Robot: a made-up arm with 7 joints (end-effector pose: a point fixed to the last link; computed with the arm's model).
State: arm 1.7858 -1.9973 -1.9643 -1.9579 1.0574 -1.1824 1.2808
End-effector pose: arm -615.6 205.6 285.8 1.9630 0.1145 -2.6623
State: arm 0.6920 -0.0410 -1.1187 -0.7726 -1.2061 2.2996 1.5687
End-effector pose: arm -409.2 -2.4 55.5 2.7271 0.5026 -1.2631
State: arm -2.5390 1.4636 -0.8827 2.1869 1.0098 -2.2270 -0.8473
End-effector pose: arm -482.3 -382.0 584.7 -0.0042 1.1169 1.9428
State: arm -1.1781 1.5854 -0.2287 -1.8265 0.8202 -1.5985 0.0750
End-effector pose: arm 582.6 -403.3 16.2 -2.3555 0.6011 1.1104
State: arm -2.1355 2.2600 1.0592 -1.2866 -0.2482 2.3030 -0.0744
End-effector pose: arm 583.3 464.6 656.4 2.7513 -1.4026 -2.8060
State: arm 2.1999 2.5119 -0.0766 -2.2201 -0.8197 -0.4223 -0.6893
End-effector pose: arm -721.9 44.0 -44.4 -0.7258 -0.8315 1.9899
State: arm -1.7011 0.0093 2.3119 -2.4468 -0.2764 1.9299 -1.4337
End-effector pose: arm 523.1 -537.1 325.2 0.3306 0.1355 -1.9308
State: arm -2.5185 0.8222 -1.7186 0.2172 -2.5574 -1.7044 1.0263
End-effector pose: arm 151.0 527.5 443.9 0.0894 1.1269 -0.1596
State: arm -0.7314 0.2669 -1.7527 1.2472 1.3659 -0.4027 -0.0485
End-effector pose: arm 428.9 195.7 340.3 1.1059 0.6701 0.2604
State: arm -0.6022 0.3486 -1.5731 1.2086 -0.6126 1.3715 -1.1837
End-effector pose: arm 561.8 -181.3 -286.1 -0.2972 0.1936 -1.3559
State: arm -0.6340 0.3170 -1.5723 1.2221 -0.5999 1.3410 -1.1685
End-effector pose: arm 578.6 -180.4 -257.9 -0.2626 0.1496 -1.3227
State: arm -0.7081 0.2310 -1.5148 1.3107 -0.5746 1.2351 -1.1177
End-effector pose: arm 633.9 -169.6 -165.9 -0.1790 -0.0536 -1.1489
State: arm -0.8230 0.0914 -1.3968 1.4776 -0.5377 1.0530 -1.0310
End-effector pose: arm 677.5 -126.8 -29.4 -0.1953 -0.4270 -0.8397
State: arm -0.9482 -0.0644 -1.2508 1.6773 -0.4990 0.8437 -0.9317
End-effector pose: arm 661.4 -70.2 66.0 -0.5270 -0.7472 -0.3260
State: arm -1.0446 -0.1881 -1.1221 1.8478 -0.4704 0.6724 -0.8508
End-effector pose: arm 612.7 -46.9 93.0 -1.0093 -0.7612 0.2381
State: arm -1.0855 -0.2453 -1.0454 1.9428 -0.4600 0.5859 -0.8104
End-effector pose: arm 578.3 -48.3 91.7 -1.2227 -0.6549 0.4884
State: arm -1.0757 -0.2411 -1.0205 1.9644 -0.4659 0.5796 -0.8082
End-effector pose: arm 573.7 -47.8 84.0 -1.2496 -0.6182 0.5394
